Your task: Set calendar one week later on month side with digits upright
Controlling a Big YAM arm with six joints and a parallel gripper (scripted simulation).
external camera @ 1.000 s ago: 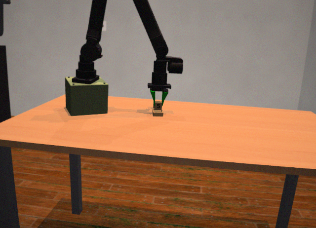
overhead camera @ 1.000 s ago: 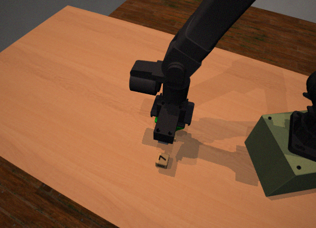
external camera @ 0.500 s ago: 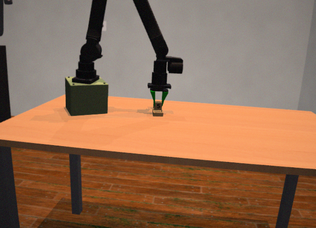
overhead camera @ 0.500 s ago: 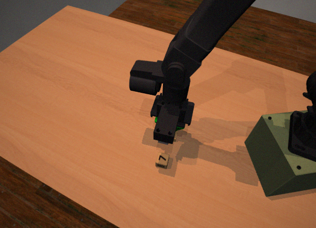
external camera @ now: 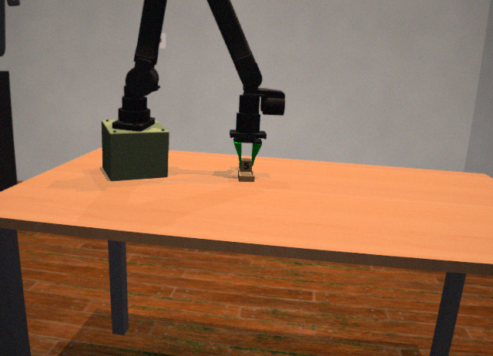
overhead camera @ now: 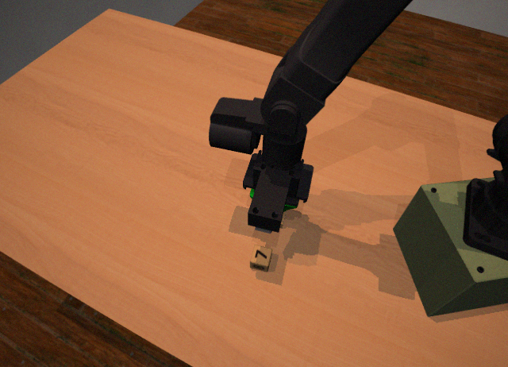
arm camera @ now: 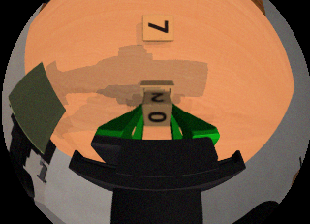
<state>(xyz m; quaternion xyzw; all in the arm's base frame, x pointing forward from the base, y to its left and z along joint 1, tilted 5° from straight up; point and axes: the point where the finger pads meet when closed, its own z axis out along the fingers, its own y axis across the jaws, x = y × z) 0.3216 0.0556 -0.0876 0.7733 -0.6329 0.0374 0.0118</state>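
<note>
The tray is 2 cm to the right of my hand and 3 cm below it.
</note>
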